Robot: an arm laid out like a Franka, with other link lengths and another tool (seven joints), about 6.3 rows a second.
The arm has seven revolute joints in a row. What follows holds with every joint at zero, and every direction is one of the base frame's.
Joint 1 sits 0.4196 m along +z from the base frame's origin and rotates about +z.
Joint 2 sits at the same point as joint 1 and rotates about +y.
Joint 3 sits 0.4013 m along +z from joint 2 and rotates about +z.
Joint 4 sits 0.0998 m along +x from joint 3 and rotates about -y.
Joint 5 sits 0.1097 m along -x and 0.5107 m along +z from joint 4 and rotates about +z.
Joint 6 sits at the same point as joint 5 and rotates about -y.
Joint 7 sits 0.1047 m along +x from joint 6 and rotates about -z.
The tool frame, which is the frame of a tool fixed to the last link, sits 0.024 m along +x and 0.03 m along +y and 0.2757 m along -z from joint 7; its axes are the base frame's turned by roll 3.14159, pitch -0.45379 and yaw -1.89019 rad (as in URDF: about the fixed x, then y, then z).
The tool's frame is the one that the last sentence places.
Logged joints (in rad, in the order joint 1, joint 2, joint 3, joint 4, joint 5, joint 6, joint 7), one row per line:
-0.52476, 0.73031, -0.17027, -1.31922, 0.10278, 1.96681, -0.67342
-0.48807, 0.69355, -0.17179, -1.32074, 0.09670, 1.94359, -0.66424
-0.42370, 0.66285, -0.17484, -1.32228, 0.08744, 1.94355, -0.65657
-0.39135, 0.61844, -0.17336, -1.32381, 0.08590, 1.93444, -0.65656
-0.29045, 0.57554, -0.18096, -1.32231, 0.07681, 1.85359, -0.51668
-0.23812, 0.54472, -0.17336, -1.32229, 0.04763, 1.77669, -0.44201
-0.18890, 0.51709, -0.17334, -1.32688, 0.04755, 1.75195, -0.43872
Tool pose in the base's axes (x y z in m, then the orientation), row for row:
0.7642, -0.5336, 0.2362, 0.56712, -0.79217, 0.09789, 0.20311
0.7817, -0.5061, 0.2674, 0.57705, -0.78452, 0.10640, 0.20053
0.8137, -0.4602, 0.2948, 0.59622, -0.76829, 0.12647, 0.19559
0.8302, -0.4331, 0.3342, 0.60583, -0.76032, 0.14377, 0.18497
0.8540, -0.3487, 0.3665, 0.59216, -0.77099, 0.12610, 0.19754
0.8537, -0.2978, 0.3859, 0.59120, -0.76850, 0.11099, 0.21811
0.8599, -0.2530, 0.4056, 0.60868, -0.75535, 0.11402, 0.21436
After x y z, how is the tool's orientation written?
As a quaternion, x y z w.
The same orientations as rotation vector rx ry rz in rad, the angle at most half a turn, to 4 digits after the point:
1.5827, -2.2107, 0.2732
1.6126, -2.1924, 0.2973
1.6706, -2.1527, 0.3544
1.7073, -2.1427, 0.4052
1.6575, -2.1580, 0.3530
1.6367, -2.1276, 0.3073
1.6885, -2.0953, 0.3163

